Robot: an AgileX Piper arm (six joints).
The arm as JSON. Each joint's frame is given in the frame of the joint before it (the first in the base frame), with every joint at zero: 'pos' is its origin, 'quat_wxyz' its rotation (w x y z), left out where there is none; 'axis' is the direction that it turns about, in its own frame. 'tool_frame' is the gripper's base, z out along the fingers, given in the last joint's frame.
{
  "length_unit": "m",
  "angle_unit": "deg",
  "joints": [
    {
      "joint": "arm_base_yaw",
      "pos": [
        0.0,
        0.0,
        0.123
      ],
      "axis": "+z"
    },
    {
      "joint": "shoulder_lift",
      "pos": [
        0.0,
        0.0,
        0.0
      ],
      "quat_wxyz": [
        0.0,
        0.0,
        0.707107,
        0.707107
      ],
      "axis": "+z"
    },
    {
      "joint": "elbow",
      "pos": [
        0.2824,
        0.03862,
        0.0
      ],
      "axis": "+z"
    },
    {
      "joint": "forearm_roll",
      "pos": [
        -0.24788,
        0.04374,
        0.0
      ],
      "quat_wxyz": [
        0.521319,
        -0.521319,
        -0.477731,
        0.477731
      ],
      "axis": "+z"
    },
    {
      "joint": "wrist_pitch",
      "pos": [
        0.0,
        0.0,
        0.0
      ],
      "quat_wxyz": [
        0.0,
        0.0,
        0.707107,
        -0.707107
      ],
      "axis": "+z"
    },
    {
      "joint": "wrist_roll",
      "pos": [
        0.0,
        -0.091,
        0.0
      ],
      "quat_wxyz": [
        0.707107,
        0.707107,
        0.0,
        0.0
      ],
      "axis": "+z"
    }
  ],
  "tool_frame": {
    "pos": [
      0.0,
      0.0,
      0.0
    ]
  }
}
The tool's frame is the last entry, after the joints.
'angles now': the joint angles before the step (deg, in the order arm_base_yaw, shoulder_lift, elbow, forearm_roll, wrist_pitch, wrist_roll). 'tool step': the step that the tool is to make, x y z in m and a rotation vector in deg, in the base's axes. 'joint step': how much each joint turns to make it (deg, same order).
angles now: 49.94, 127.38, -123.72, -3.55, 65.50, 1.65
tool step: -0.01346, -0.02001, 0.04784, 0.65, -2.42, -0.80
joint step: 0.00, -6.11, 0.15, -1.65, 3.95, 0.43
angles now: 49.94, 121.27, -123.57, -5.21, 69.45, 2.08
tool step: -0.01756, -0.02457, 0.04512, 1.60, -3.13, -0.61
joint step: 0.00, -7.07, 1.90, -1.51, 1.96, 0.17
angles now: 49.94, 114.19, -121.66, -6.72, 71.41, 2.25
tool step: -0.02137, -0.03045, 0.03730, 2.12, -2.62, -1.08
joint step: -0.24, -8.16, 4.45, -1.02, 0.48, 0.63
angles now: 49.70, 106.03, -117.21, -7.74, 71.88, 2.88
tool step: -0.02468, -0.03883, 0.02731, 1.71, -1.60, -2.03
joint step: -0.81, -9.38, 6.94, -0.82, 0.25, 1.16
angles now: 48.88, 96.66, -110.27, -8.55, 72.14, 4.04
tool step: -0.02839, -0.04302, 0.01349, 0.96, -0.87, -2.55
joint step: -1.02, -10.25, 9.25, -0.99, -0.07, 1.54
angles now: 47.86, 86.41, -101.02, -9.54, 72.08, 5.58
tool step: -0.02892, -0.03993, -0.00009, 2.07, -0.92, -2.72
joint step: -1.02, -10.35, 10.63, -0.65, -2.08, 2.36
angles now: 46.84, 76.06, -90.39, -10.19, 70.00, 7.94
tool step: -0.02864, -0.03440, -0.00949, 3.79, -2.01, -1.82
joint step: -0.79, -10.37, 11.21, -0.15, -4.65, 2.39
